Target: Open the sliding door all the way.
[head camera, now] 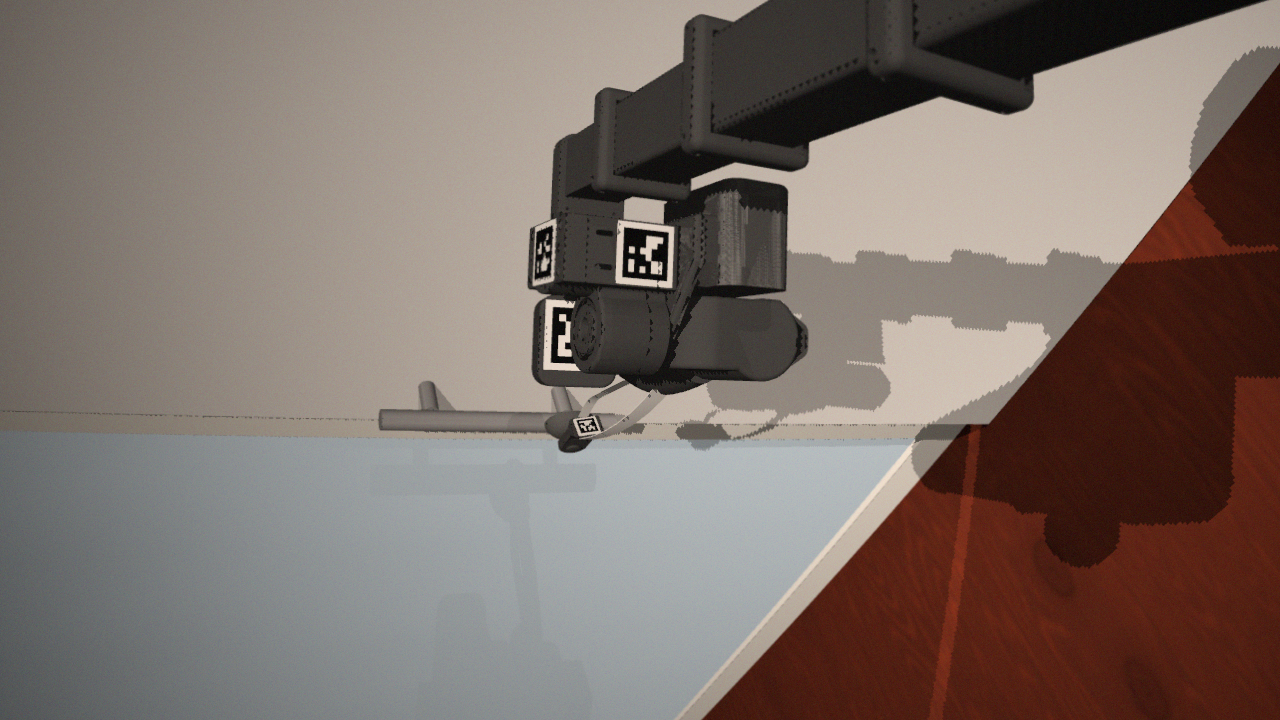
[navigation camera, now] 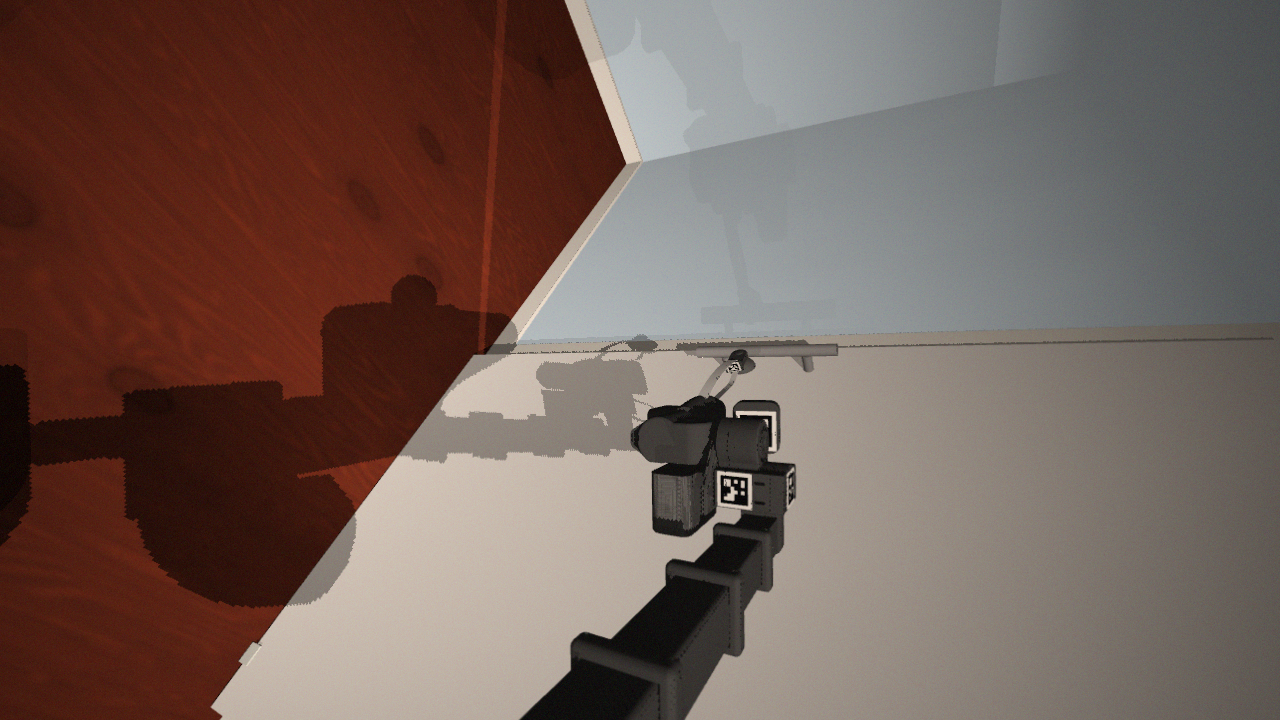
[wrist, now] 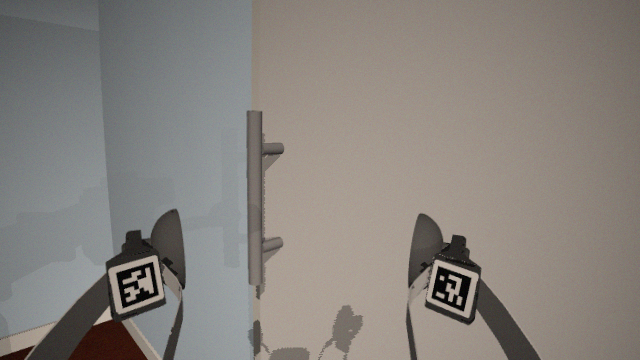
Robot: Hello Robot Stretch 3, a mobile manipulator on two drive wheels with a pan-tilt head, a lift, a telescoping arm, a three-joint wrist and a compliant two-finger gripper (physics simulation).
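Places are measured from the robot's base along level axes (x left, y up, z ahead), in centimetres.
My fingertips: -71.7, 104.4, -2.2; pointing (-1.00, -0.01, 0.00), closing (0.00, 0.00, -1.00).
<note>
Ahead of a thing's pixels: the offset from my fingertips to its top centre, as dx, dy, dz. "spot": to the spot under its first point. Level surfaces: height alone.
The sliding door [head camera: 268, 223] [navigation camera: 984, 501] [wrist: 500, 125] is a flat beige panel. A grey bar handle {spot: -36.5, -1.5, +8.3} [head camera: 465, 420] [navigation camera: 810, 350] [wrist: 255, 175] stands off it on two short posts, along its edge beside a blue-grey surface. In the wrist view the handle is upright. My gripper [head camera: 572, 431] [navigation camera: 737, 361] [wrist: 299, 239] is open, with its two fingertips wide apart. In the wrist view the handle shows between the fingers, nearer the left one, and seems to lie beyond the tips. In the head and navigation views the near finger overlaps the handle; whether they touch cannot be told.
Blue-grey walls [head camera: 313, 573] [navigation camera: 850, 223] [wrist: 175, 100] stand past the door's edge, with a pale baseboard {spot: -94.0, -97.9, +49.6} [head camera: 805, 586] [navigation camera: 572, 257] along the red-brown wood floor {dy -104.4} [head camera: 1029, 626] [navigation camera: 268, 179] [wrist: 112, 342]. Shadows of the arm fall on the door and floor.
</note>
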